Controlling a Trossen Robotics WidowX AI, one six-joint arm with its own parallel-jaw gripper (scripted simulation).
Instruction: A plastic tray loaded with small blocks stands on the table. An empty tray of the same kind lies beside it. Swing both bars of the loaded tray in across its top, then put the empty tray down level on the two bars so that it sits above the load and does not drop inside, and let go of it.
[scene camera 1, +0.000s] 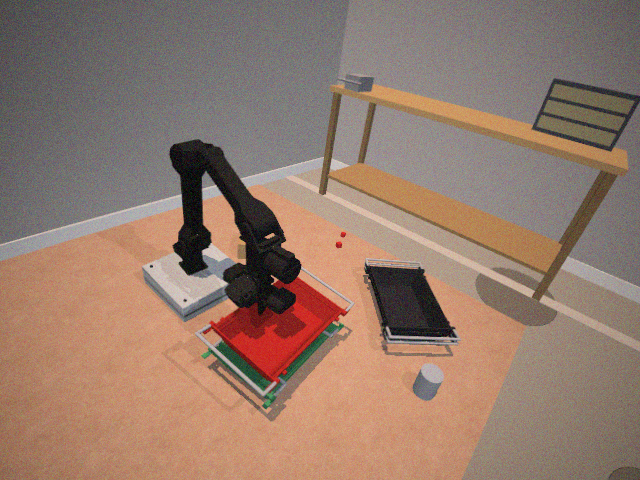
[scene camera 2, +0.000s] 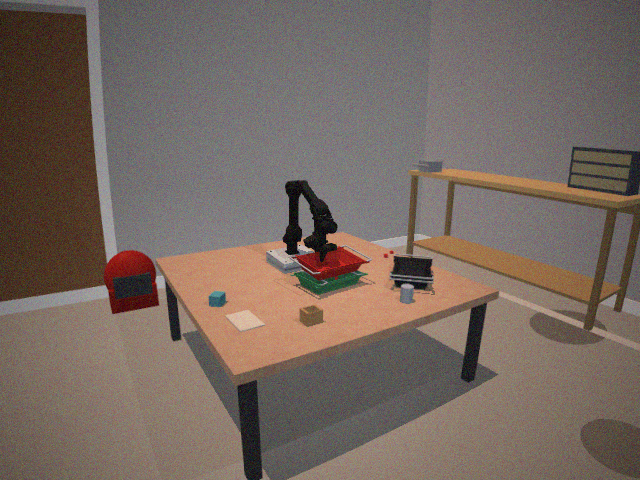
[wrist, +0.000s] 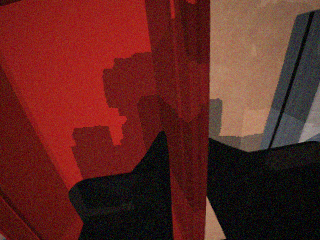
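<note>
You'd see the gripper in the pictures, and it's there in the wrist view as well. There's also a grey cylinder and a red tray.
</note>
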